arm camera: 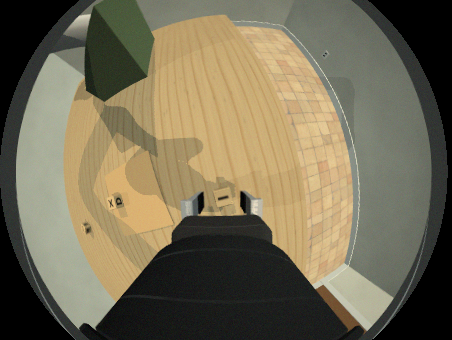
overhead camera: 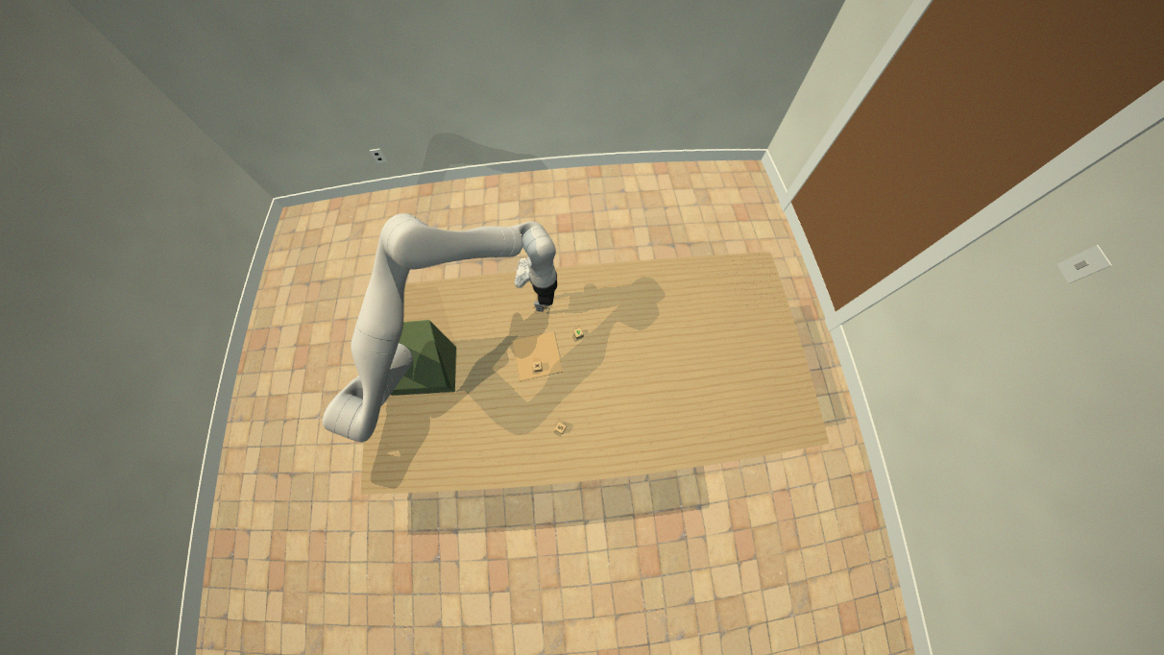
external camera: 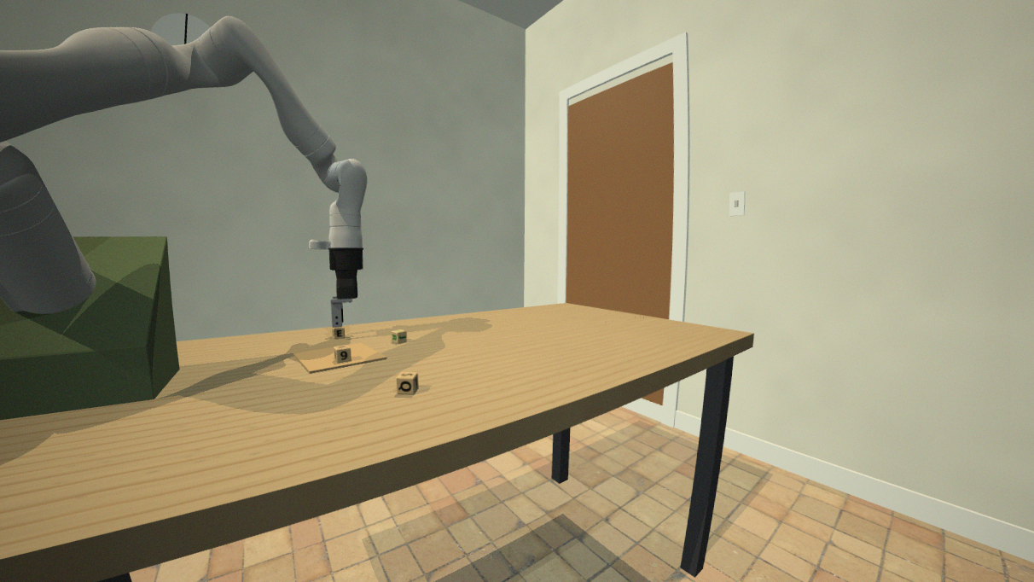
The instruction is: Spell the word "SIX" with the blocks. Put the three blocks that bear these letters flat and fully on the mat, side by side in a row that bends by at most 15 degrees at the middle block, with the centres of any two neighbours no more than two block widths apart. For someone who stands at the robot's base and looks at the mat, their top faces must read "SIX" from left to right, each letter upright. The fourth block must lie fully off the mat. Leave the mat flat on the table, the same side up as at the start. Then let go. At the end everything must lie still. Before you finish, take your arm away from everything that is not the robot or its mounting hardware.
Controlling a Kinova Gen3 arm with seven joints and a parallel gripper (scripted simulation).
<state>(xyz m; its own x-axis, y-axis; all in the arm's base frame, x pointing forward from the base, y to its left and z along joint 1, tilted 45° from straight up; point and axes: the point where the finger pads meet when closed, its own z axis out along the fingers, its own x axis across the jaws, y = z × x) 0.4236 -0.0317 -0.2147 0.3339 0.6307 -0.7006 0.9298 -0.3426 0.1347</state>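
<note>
Now: the tan mat 17 cm to the right of my hand, 5 cm below it and 5 cm behind it. Also, from my hand: tan block (41 cm to the right, 4 cm below, 3 cm behind).
</note>
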